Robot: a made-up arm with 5 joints.
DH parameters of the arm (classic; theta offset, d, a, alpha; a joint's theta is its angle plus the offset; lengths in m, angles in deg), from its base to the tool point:
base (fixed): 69.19 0 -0.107 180
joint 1: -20.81 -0.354 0.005 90
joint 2: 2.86 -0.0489 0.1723 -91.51
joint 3: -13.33 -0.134 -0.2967 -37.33
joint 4: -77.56 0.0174 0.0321 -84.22
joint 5: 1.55 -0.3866 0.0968 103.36
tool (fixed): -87.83 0.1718 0 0
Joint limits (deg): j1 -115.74..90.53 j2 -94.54..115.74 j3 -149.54..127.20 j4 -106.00..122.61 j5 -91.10..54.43
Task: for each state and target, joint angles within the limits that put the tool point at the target. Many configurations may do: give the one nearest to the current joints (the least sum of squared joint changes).
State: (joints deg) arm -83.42 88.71 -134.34 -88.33 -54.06
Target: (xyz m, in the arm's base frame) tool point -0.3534 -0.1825 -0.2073
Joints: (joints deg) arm -65.94 92.87 -132.37 -106.00 -78.62
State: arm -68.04 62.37 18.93 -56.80 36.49
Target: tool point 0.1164 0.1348 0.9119
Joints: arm -69.54 54.76 20.95 -75.56 12.30
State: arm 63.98 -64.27 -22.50 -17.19 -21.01
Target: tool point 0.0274 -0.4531 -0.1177
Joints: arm 60.37 -67.06 -14.31 0.48 -16.12
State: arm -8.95 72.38 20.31 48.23 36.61
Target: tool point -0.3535 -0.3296 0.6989
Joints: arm -9.14 77.64 27.33 8.41 38.55
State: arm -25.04 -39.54 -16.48 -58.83 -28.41
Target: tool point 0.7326 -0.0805 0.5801
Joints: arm -3.07 -45.70 -48.39 -57.25 -21.54
